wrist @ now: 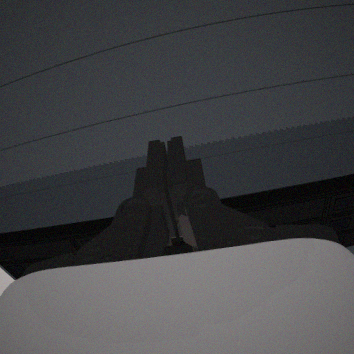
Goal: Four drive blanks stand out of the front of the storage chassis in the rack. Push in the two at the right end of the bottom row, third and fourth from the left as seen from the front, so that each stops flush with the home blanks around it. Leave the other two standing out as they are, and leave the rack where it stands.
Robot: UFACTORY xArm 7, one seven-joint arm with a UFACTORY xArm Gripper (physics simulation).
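Places are measured from the arm's base along level axes (x ahead, y left, z up), in millimetres.
Where they show: gripper, fingertip midpoint: (170,162).
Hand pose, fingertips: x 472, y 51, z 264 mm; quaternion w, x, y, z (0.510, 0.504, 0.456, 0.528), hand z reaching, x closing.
Observation:
After its pixels a point has its place.
My gripper (170,162) @(y 51, x 472, z 264 mm) is shut with nothing between its fingers, dark, at the middle of the view. Its fingertips overlap a broad, dim blue-grey surface; whether they touch it I cannot tell. A very dark panelled face (300,201) @(y 136, x 504, z 349 mm) runs as a slanting band behind the gripper's base, with faint rectangular outlines at the right. It looks like part of the rack equipment, but I cannot tell whether it is the storage chassis front. The four standing-out drive blanks cannot be made out, nor can the home blanks.
The blue-grey surface (90,65) @(y 14, x 521, z 218 mm) fills the upper part of the view, crossed by thin curved seams, with a darker jagged-edged shadow strip along its lower part. The pale grey wrist housing (180,300) @(y 60, x 385, z 235 mm) covers the bottom and hides what lies behind it.

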